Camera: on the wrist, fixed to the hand. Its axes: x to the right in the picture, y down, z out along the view.
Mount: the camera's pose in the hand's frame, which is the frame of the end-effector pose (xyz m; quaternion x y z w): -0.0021 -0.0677 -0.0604 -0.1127 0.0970 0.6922 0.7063
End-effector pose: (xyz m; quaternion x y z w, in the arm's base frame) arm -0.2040 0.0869 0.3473 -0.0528 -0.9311 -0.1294 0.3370
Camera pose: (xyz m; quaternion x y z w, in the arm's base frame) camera -0.1779 0.0051 0.3767 -0.7072 -0.5738 0.0318 0.4119
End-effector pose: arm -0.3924 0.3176 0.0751 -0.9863 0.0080 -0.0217 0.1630
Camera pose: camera -0.3967 0.3623 0.1539 -0.7074 0.7066 0.0027 0.0182
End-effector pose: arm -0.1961 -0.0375 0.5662 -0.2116 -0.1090 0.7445 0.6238
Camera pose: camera -0.1088 -0.0323 0.5419 0.3674 -0.0461 -0.9247 0.0880
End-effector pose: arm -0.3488 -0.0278 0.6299 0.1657 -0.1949 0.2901 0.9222
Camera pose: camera -0.2939 -0.0561 0.5634 -0.1499 -0.1956 0.8373 0.4881
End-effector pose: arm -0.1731 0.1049 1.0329 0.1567 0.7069 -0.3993 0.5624
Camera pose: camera -0.2583 0.1073 1.0640 0.5753 0.4903 0.2021 0.6227
